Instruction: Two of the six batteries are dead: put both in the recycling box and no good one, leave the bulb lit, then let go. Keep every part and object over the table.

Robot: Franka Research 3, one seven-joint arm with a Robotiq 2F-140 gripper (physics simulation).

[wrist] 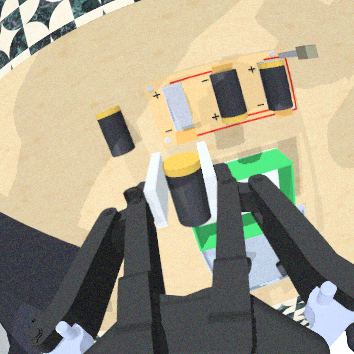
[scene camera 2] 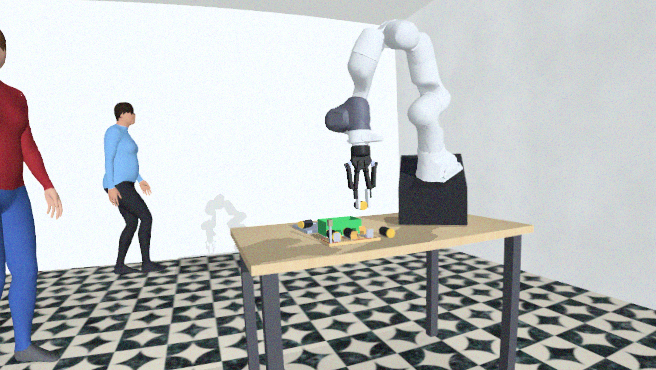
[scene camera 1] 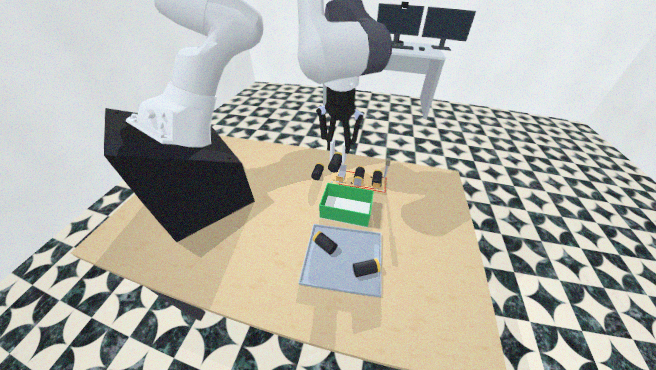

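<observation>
My gripper [scene camera 1: 338, 158] [scene camera 2: 362, 201] [wrist: 181, 162] is shut on a black battery with a yellow end [scene camera 1: 335, 162] [scene camera 2: 361, 205] [wrist: 188, 197], held above the table near the holder. The holder board [wrist: 202, 105] carries two batteries [wrist: 228, 94] [wrist: 276, 86]; its left bay [wrist: 178, 106] is empty. Another battery [scene camera 1: 317, 172] [scene camera 2: 386, 232] [wrist: 116, 132] lies on the table beside it. Two more batteries [scene camera 1: 325, 243] [scene camera 1: 366, 268] lie in the blue-grey tray [scene camera 1: 345, 285]. The green box [scene camera 1: 345, 215] [scene camera 2: 340, 226] [wrist: 286, 172] shows a white floor and no battery in scene camera 1. I cannot tell whether the bulb is lit.
A thin post with a greyish block on top [scene camera 1: 387, 164] [wrist: 306, 51] stands at the holder's far right end. The green box stands between the holder and the tray. The black robot base [scene camera 1: 180, 190] [scene camera 2: 433, 202] stands on the table.
</observation>
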